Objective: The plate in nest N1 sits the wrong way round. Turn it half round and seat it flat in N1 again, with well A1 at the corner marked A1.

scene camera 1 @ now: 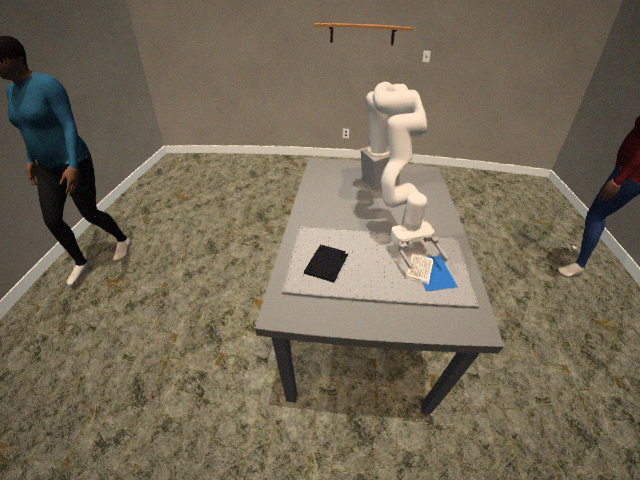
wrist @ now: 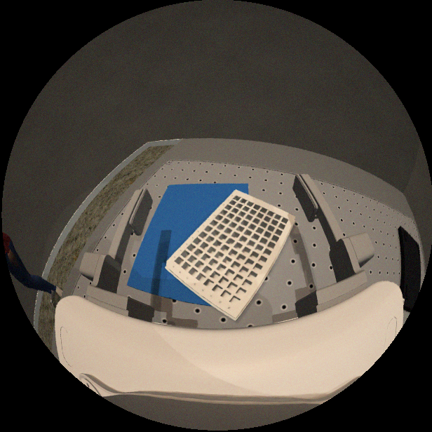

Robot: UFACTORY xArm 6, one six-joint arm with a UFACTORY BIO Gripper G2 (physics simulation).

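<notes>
A cream plate (scene camera 1: 419,268) (wrist: 232,250) with a grid of square wells lies partly on a blue mat (scene camera 1: 442,280) (wrist: 185,210) and partly over the perforated board (scene camera 1: 372,290) (wrist: 352,212). It is turned at an angle to the gripper in the wrist view. My gripper (scene camera 1: 428,261) (wrist: 224,204) is open and empty above the plate, one finger out to each side of it. A black nest (scene camera 1: 325,262) (wrist: 410,265) lies at the board's left in the scene view, with no plate on it. No nest label or A1 mark is legible.
The board lies on a grey table (scene camera 1: 379,325). The arm's base stands at the table's back. A person in a blue top (scene camera 1: 43,121) stands left of the table, and another in blue trousers (scene camera 1: 599,222) (wrist: 27,275) stands right of it in the scene view.
</notes>
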